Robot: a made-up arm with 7 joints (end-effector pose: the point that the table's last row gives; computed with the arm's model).
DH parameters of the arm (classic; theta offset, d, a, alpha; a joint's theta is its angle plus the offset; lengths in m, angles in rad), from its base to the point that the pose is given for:
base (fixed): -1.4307 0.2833 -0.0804 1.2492
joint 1: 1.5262 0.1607 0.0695 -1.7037
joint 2: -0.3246 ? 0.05 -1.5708
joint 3: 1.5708 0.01 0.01 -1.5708
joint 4: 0 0.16 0.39 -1.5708
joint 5: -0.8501 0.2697 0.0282 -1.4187
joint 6: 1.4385 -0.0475 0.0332 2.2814
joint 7: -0.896 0 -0.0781 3.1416
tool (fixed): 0.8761 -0.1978 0 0
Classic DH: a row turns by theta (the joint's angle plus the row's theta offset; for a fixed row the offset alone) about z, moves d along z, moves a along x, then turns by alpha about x.
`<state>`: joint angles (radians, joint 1 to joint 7).
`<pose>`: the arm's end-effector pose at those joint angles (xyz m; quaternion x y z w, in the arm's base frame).
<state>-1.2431 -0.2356 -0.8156 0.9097 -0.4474 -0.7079 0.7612</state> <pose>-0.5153 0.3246 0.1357 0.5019 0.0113 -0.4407 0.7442</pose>
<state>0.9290 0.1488 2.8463 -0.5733 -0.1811 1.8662 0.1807</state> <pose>-0.1050 0.4404 0.2781 -0.1319 -0.9492 -0.0036 0.2856</pose>
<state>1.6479 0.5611 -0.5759 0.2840 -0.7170 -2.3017 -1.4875</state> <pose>-0.5889 0.2037 0.6540 0.0704 0.1585 0.3917 0.9036</pose>
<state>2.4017 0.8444 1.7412 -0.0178 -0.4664 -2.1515 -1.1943</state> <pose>-0.6368 -0.0236 0.2764 0.5917 -0.0640 0.3553 0.7208</pose>
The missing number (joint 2, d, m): -0.0983
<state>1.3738 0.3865 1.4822 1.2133 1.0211 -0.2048 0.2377</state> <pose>-0.8621 0.2492 0.3349 -0.0616 0.5509 0.0123 0.8322</pose>
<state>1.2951 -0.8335 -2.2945 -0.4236 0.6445 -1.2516 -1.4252</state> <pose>-0.9244 0.2191 0.4855 -0.7485 0.4230 -0.2535 0.4433</pose>
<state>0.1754 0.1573 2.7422 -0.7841 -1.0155 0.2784 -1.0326</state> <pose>-0.0726 0.4046 0.5853 0.0785 0.9695 0.1845 0.1409</pose>
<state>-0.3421 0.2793 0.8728 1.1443 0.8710 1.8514 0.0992</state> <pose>-0.5723 0.1326 0.3379 0.0116 -0.1410 0.8121 0.5660</pose>
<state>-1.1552 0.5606 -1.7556 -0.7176 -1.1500 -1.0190 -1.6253</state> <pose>-0.1710 -0.5785 0.3062 -0.8419 0.0564 -0.5294 0.0882</pose>
